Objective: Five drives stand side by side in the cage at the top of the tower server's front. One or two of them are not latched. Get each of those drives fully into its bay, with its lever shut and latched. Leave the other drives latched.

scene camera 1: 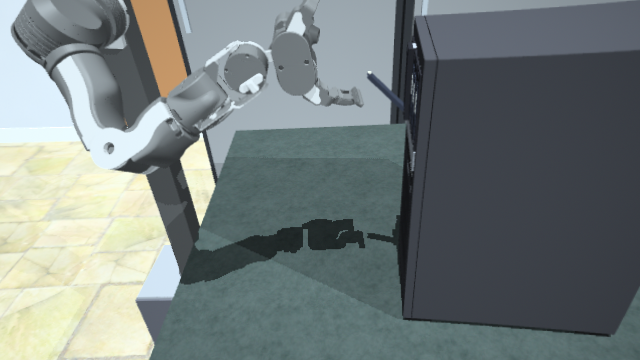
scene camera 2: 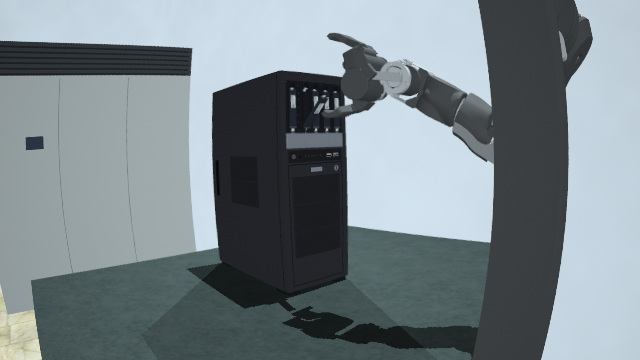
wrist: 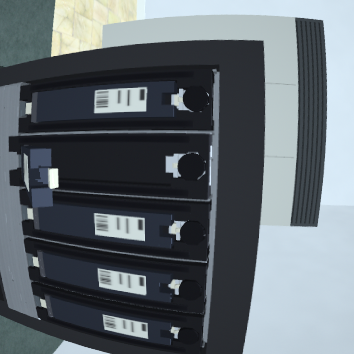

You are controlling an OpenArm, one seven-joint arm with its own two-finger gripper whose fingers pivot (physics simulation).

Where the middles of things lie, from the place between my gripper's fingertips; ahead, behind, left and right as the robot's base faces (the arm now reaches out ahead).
Now: the drive lever (wrist: 35, 160) 5 cm ahead of my hand and 7 cm below it. The rest, counted from my hand: tower server (scene camera 1: 514, 214) (24 cm ahead, 4 cm to the right, 21 cm below).
